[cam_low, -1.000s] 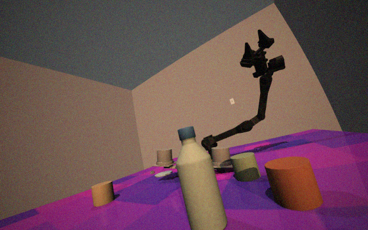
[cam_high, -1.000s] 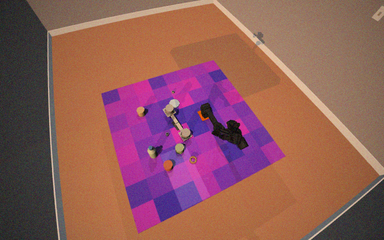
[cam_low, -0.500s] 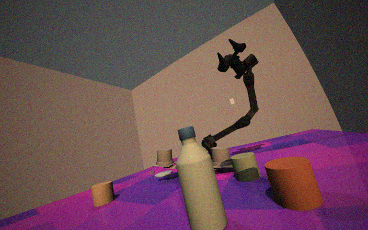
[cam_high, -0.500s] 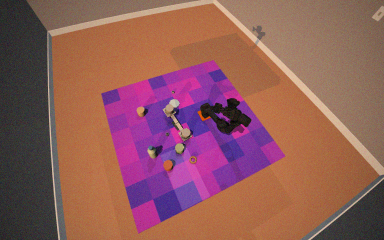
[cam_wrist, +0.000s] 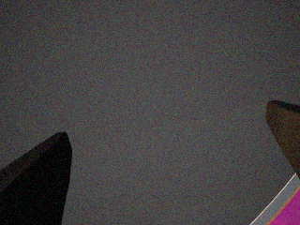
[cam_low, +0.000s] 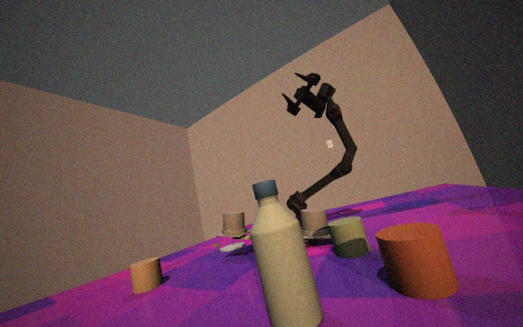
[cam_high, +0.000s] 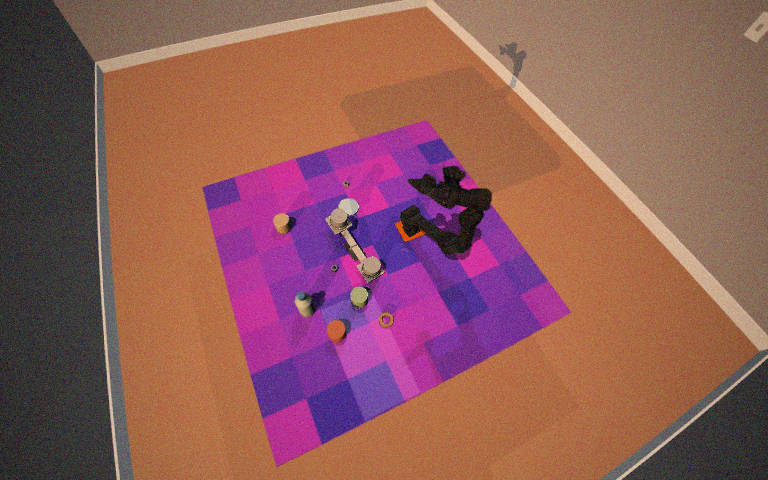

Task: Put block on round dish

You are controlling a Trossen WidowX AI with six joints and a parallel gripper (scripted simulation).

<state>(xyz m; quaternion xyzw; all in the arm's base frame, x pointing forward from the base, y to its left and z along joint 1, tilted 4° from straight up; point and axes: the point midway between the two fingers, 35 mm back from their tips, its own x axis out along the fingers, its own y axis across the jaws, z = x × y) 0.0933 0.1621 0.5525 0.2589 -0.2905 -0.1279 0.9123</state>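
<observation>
My gripper tip is 120 mm short of the pale green block, 40 mm to the left of it and 530 mm above it. From my gripper tip the other things lie so: bottle: 430 mm ahead, 20 mm to the right, 460 mm below; taupe cup: 140 mm ahead, 310 mm to the right, 460 mm below; green cylinder: 240 mm ahead, 50 mm to the left, 530 mm below.
</observation>
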